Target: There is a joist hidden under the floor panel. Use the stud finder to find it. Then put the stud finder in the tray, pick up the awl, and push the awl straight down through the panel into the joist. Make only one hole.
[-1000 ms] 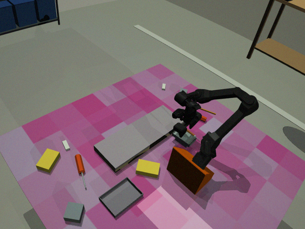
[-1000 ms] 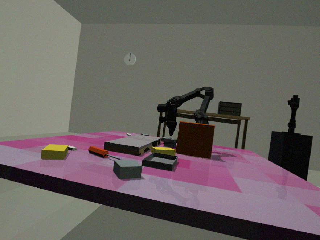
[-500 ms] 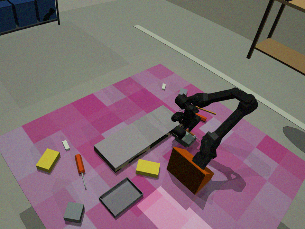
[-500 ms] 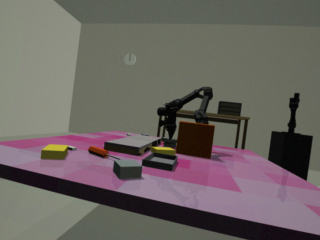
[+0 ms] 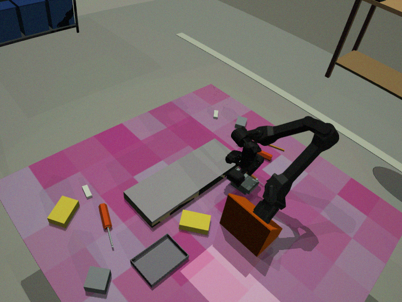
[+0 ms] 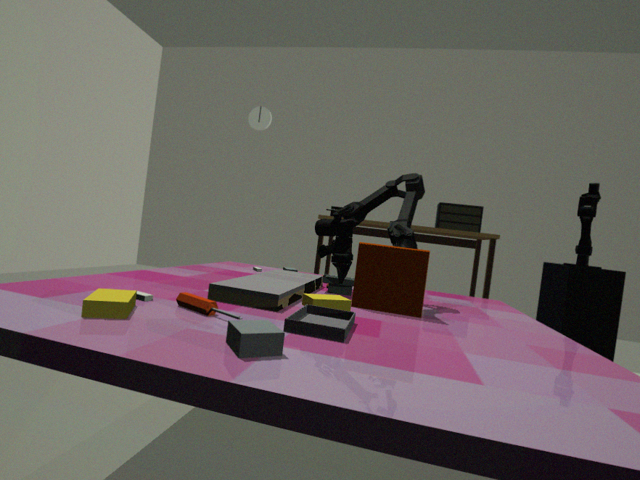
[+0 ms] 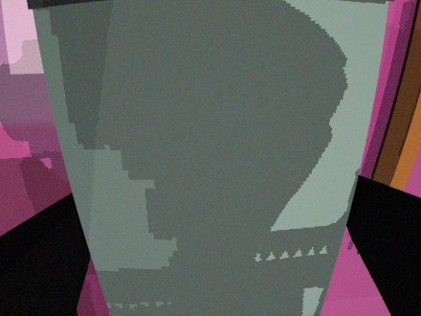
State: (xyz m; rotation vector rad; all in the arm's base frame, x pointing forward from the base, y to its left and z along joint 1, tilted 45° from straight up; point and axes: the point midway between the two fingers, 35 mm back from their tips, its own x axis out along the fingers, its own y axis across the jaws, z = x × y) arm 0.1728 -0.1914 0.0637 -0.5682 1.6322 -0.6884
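Right now the awl is 20 mm behind my gripper tip, 80 mm to the right of it and 30 mm below it. From my gripper tip the other things lie so: indicator light 30 mm behind, 40 mm below; thin stick 60 mm ahead, 330 mm to the right, 30 mm below; stud finder 10 mm behind, 30 mm below.
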